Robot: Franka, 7 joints.
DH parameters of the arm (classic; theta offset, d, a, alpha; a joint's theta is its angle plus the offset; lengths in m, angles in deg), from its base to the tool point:
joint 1: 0 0.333 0 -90
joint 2: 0 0 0 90
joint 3: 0 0.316 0.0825 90
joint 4: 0 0 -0.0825 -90
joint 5: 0 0.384 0 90
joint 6: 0 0 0.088 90
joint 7: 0 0.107 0 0
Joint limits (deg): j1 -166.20..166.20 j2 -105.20..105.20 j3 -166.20..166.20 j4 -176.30..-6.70 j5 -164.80..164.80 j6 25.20..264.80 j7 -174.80..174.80
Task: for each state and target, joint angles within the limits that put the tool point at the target. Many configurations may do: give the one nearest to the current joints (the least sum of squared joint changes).
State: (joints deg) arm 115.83 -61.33 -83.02 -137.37 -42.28 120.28 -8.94
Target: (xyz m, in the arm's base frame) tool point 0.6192 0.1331 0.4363
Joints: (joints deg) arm 120.99 -63.31 -88.20 -106.46 -43.89 129.45 -8.94
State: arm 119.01 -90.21 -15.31 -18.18 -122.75 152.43 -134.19
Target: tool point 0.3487 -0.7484 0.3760
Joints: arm 117.37 -94.81 -14.90 -6.70 -123.25 172.98 -134.19
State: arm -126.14 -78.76 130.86 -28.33 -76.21 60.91 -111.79
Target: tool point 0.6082 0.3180 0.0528
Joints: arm -127.25 -101.23 140.93 -38.06 -72.09 61.41 -111.79
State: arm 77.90 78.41 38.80 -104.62 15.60 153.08 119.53
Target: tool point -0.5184 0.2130 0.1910
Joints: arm 84.31 70.55 71.07 -123.71 15.11 145.31 119.53
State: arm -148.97 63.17 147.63 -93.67 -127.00 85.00 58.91
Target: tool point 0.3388 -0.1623 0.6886
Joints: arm -141.45 54.01 149.96 -136.06 -117.85 85.51 58.91
